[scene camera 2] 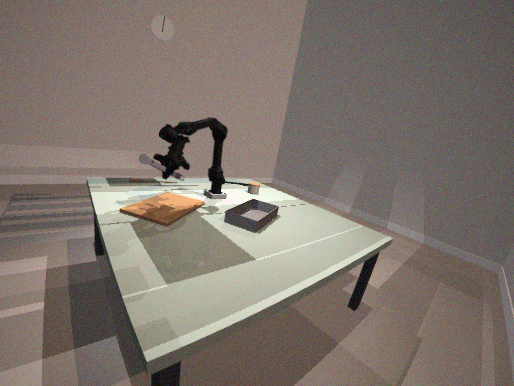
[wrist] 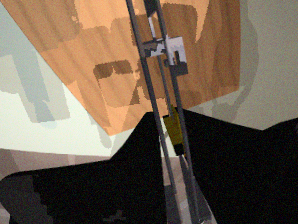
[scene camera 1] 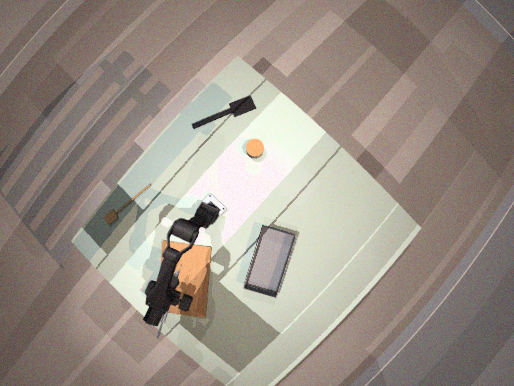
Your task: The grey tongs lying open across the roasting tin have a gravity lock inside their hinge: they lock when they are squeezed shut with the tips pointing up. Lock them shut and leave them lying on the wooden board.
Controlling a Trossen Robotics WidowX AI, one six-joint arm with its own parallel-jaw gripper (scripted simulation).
One and the same spot on a wooden board: (scene camera 2: 164, 209) is (scene camera 1: 187, 292). One and the same spot on a roasting tin: (scene camera 2: 252, 215) is (scene camera 1: 267, 251).
